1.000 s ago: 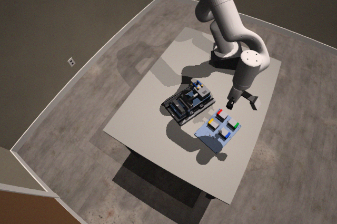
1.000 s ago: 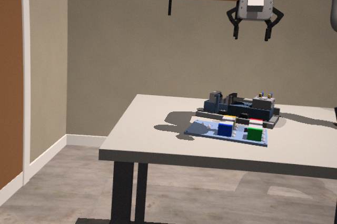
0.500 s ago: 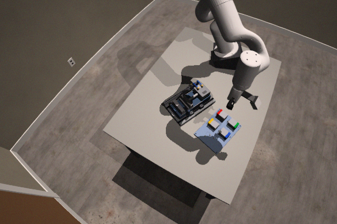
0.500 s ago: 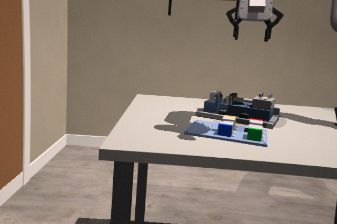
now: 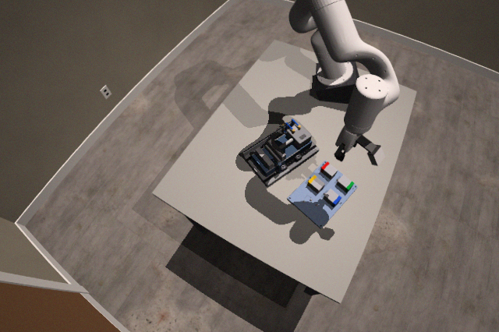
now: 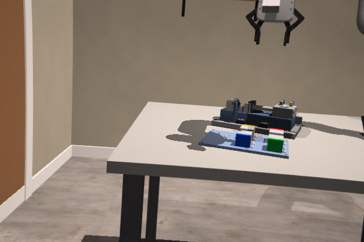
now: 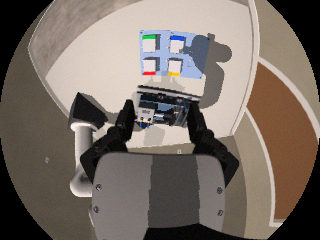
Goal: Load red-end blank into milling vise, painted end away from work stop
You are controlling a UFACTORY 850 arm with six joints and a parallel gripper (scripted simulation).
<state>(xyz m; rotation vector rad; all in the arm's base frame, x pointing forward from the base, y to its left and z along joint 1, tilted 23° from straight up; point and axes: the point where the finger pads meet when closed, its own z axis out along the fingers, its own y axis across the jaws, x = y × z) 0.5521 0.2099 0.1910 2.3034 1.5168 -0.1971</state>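
Right now my hand is 60 mm past the red-ended blank, 20 mm to the left of it and 290 mm above it. From my hand the other things lie so: blue-ended blank 60 mm ahead, 20 mm to the left, 290 mm below; then green-ended blank 20 mm behind, 60 mm to the left, 290 mm below; then yellow-ended blank 20 mm ahead, 60 mm to the right, 290 mm below.
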